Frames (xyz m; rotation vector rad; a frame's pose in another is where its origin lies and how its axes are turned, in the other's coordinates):
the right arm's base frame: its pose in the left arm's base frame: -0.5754 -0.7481 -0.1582 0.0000 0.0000 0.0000
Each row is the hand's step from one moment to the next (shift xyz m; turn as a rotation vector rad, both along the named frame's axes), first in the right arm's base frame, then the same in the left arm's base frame.
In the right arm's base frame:
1: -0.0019 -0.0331 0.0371 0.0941 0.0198 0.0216
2: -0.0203 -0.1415 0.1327 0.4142 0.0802 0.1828
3: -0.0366 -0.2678 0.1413 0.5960 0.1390 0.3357
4: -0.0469 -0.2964 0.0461 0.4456 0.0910 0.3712
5: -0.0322 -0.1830 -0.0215 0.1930 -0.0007 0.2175
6: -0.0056 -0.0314 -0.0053 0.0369 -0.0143 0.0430
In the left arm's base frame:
1: -0.0019 -0.0331 0.0371 0.0941 0.0198 0.0216
2: -0.0203 -0.1415 0.1327 0.4142 0.0802 0.1828
3: -0.0366 -0.2678 0.1413 0.5960 0.1390 0.3357
4: -0.0469 -0.2964 0.0461 0.4456 0.0910 0.3712
5: -0.0322 -0.1830 -0.0215 0.1930 -0.0007 0.2175
6: -0.0056 -0.0314 -0.0053 0.0369 -0.0143 0.0430

